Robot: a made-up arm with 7 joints.
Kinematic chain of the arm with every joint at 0, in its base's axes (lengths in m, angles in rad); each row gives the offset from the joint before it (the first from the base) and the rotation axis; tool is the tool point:
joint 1: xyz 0 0 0 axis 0 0.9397 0.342
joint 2: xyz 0 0 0 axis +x
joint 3: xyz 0 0 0 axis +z
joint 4: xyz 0.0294 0 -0.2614 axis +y
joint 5: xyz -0.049 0 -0.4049 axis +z
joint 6: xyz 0 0 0 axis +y
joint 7: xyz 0 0 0 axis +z
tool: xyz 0 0 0
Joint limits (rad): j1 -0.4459..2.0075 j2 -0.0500..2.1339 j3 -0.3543..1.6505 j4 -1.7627..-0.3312 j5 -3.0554..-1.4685 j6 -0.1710..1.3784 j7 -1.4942..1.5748
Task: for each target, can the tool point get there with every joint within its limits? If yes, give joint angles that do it. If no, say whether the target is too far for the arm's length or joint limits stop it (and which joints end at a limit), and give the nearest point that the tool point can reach.
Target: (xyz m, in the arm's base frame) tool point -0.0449 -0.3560 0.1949
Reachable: no: joint limits stop it (at a limit: joint 2, joint 4) | nearest point -0.0693 -0.0347 0.4881 | short by 0.436 m
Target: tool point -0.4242 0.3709 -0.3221
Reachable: yes | joints 1.2422 0.8234 -0.1278 -0.7569 -2.6859 1.2170 -0.5332
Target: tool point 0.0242 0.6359 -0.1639
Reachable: yes | joints 0.6149 1.4582 -0.0767 -0.6481 -2.6487 1.0151 -1.1290
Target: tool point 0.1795 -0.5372 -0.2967
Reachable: no: joint limits stop it (at a limit: joint 2, joint 3) | nearest point 0.4304 -0.1837 -0.3095 | short by 0.434 m
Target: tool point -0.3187 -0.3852 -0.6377
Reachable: no: too far | nearest point -0.3168 -0.1382 -0.5448 | short by 0.264 m
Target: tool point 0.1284 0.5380 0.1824
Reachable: yes | joints 0.1865 1.1941 1.2489 -1.2992 -2.7878 0.5878 -1.2412
